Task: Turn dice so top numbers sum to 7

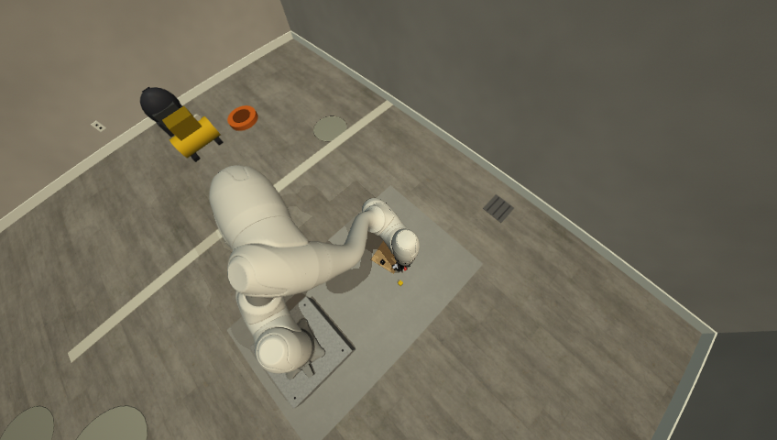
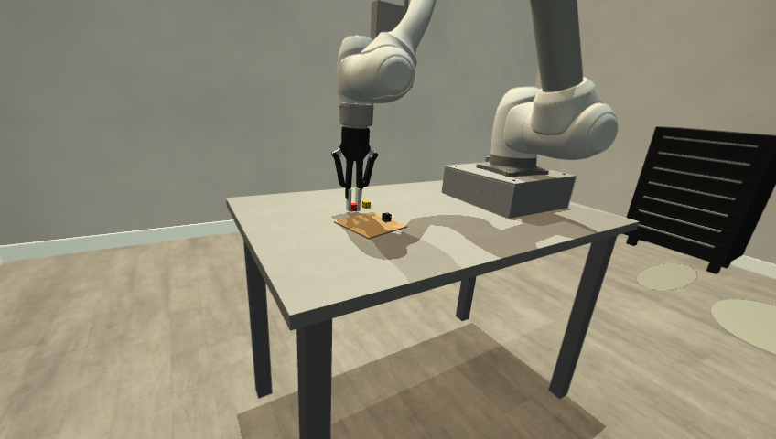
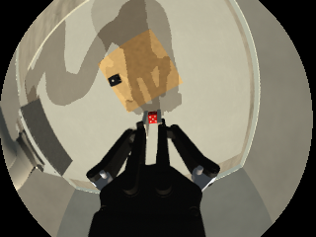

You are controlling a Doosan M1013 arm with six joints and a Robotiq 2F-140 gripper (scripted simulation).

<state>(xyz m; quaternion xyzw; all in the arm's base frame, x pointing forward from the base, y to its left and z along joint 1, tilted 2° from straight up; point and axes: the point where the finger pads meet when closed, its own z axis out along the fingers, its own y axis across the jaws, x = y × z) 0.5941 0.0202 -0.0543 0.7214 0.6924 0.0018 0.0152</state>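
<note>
The tan mat is 100 mm to the left of my hand, 40 mm below it and 20 mm behind it. Round my hand: yellow die 60 mm behind, 50 mm to the right, 30 mm below; then red die 20 mm below; then small white die 90 mm to the left, 70 mm behind, 30 mm below.
</note>
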